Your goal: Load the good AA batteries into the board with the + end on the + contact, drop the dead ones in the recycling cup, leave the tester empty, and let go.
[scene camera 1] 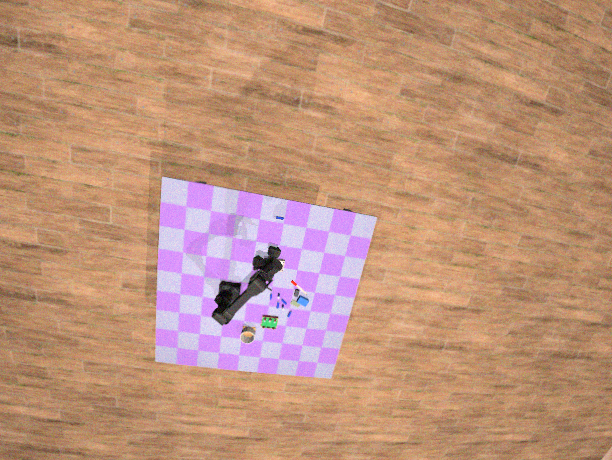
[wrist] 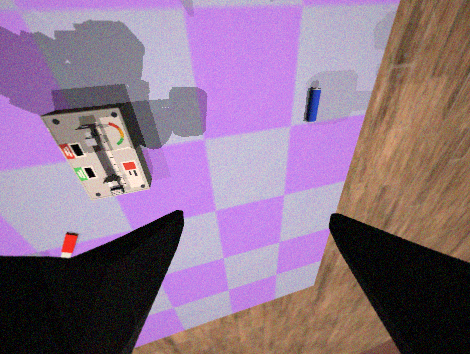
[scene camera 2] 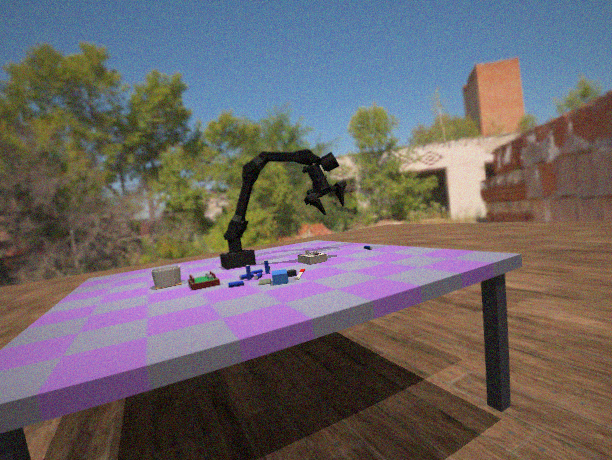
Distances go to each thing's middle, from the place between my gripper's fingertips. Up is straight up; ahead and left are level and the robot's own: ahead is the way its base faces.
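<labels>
The tester (wrist: 100,144) is there in my sight, 14 cm to the right of my hand. It is also 17 cm below my hand.
</labels>
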